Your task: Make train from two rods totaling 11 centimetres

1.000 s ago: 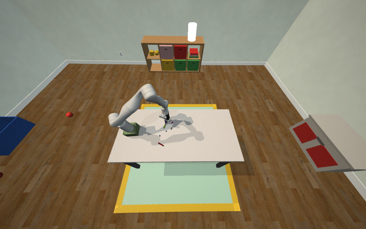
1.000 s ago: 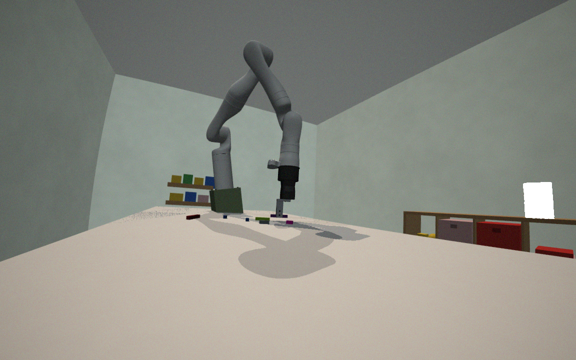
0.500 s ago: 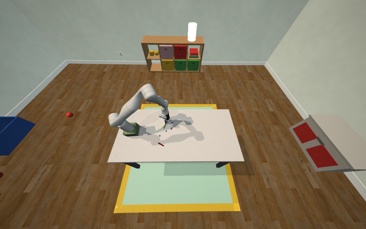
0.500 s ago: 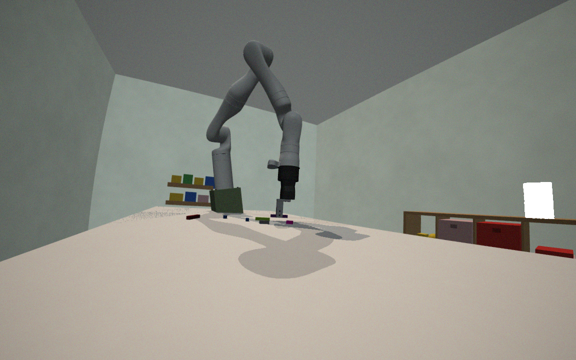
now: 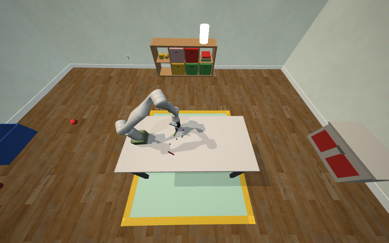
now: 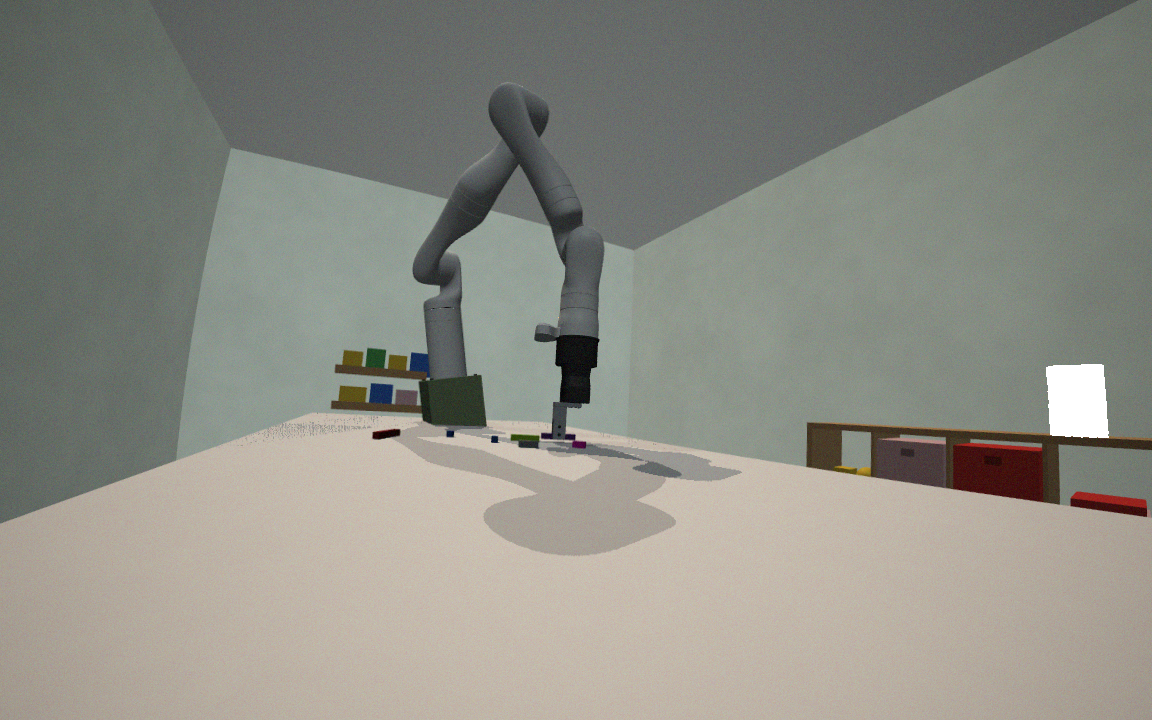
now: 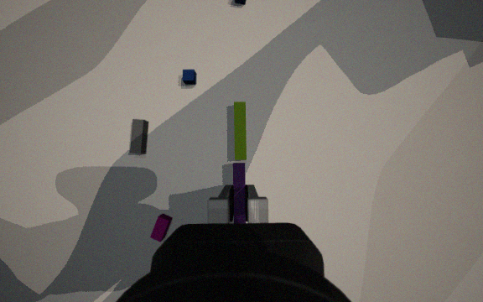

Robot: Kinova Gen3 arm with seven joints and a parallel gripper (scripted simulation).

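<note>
The purple rod is 10 mm below my hand. Round my hand: magenta rod (70 mm ahead, 20 mm below); lime rod (20 mm behind, 50 mm to the right, 20 mm below); grey rod (60 mm ahead, 80 mm to the right, 20 mm below).
</note>
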